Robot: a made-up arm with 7 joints. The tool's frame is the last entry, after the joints.
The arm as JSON. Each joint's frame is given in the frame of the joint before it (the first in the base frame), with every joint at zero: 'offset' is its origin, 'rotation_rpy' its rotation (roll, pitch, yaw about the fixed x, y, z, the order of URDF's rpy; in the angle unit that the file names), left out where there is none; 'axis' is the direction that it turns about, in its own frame. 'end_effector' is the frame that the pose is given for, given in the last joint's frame.
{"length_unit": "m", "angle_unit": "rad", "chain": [
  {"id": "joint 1", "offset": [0.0, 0.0, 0.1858], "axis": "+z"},
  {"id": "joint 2", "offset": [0.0, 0.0, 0.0], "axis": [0.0, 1.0, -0.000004]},
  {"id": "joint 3", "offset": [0.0, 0.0, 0.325], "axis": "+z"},
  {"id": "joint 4", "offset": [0.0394, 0.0, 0.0], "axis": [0.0, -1.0, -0.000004]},
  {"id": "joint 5", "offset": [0.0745, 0.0, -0.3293], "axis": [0.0, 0.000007, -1.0]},
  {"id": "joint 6", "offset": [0.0, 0.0, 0.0], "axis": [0.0, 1.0, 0.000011]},
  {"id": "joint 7", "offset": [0.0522, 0.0, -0.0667], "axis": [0.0, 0.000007, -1.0]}
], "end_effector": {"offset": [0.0, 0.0, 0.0], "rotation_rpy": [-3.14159, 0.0, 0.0]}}
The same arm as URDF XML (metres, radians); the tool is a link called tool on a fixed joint. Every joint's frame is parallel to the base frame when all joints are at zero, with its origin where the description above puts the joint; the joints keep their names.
<robot name="arm">
  <link name="base"/>
  <link name="link1"/>
  <link name="link2"/>
  <link name="link3"/>
  <link name="link4"/>
  <link name="link5"/>
  <link name="link6"/>
  <link name="link7"/>
  <link name="tool"/>
  <joint name="joint 1" type="continuous">
    <parent link="base"/>
    <child link="link1"/>
    <origin xyz="0 0 0.1858"/>
    <axis xyz="0 0 1"/>
  </joint>
  <joint name="joint 2" type="continuous">
    <parent link="link1"/>
    <child link="link2"/>
    <origin xyz="0 0 0"/>
    <axis xyz="0 1 0"/>
  </joint>
  <joint name="joint 3" type="continuous">
    <parent link="link2"/>
    <child link="link3"/>
    <origin xyz="0 0 0.325"/>
    <axis xyz="0 0 1"/>
  </joint>
  <joint name="joint 4" type="continuous">
    <parent link="link3"/>
    <child link="link4"/>
    <origin xyz="0.0394 0 0"/>
    <axis xyz="0 -1 0"/>
  </joint>
  <joint name="joint 5" type="continuous">
    <parent link="link4"/>
    <child link="link5"/>
    <origin xyz="0.0745 0 -0.3293"/>
    <axis xyz="0 0 -1"/>
  </joint>
  <joint name="joint 6" type="continuous">
    <parent link="link5"/>
    <child link="link6"/>
    <origin xyz="0 0 0"/>
    <axis xyz="0 1 0"/>
  </joint>
  <joint name="joint 7" type="continuous">
    <parent link="link6"/>
    <child link="link7"/>
    <origin xyz="0.0522 0 -0.0667"/>
    <axis xyz="0 0 -1"/>
  </joint>
  <joint name="tool_joint" type="fixed">
    <parent link="link7"/>
    <child link="tool"/>
    <origin xyz="0 0 0" rpy="-3.1416 0 0"/>
  </joint>
</robot>

